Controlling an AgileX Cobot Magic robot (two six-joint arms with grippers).
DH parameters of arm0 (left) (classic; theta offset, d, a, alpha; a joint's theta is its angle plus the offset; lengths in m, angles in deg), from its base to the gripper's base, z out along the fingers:
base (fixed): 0 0 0 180
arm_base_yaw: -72.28 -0.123 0 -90
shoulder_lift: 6.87 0 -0.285 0
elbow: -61.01 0 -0.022 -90
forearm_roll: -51.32 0.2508 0 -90
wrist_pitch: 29.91 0 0.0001 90
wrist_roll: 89.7 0.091 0 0
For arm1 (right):
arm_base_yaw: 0.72 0.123 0 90
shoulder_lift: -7.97 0 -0.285 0
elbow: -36.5 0 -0.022 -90
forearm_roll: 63.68 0.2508 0 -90
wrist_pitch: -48.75 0 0.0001 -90
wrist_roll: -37.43 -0.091 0 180
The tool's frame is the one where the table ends.
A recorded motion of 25 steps. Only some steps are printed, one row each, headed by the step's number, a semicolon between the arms.
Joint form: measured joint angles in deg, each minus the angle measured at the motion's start. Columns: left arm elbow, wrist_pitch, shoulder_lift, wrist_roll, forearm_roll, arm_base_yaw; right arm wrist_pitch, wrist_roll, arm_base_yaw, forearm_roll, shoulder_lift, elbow.
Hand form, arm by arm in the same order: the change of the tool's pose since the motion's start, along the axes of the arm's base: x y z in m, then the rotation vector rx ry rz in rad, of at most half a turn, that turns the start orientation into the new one. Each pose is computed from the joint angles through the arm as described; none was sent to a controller.
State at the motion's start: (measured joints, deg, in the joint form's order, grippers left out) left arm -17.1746 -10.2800 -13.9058 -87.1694 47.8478 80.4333; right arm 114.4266 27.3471 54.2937 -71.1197 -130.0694 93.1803
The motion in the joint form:
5: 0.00 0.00 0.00 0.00 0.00 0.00; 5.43 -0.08 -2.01 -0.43 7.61 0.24
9: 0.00 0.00 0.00 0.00 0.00 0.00; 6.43 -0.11 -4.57 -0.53 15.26 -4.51
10: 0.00 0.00 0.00 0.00 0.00 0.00; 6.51 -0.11 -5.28 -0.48 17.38 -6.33
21: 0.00 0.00 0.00 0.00 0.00 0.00; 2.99 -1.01 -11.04 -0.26 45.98 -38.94
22: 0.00 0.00 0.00 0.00 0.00 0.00; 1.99 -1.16 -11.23 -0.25 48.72 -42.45
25: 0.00 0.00 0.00 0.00 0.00 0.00; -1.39 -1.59 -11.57 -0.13 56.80 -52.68
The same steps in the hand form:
5: 0.0000 0.0000 0.0000 0.0000 0.0000 0.0000; -0.0058 -0.0389 0.0615 0.0328 -0.0285 -0.0502
9: 0.0000 0.0000 0.0000 0.0000 0.0000 0.0000; -0.0105 -0.0780 0.0977 0.0585 -0.0498 -0.0981
10: 0.0000 0.0000 0.0000 0.0000 0.0000 0.0000; -0.0124 -0.0886 0.1046 0.0618 -0.0518 -0.1104
21: 0.0000 0.0000 0.0000 0.0000 0.0000 0.0000; -0.0749 -0.2080 0.1275 0.0604 -0.0423 -0.2146
22: 0.0000 0.0000 0.0000 0.0000 0.0000 0.0000; -0.0831 -0.2171 0.1247 0.0643 -0.0442 -0.2177
25: 0.0000 0.0000 0.0000 0.0000 0.0000 0.0000; -0.1080 -0.2424 0.1136 0.0840 -0.0548 -0.2214

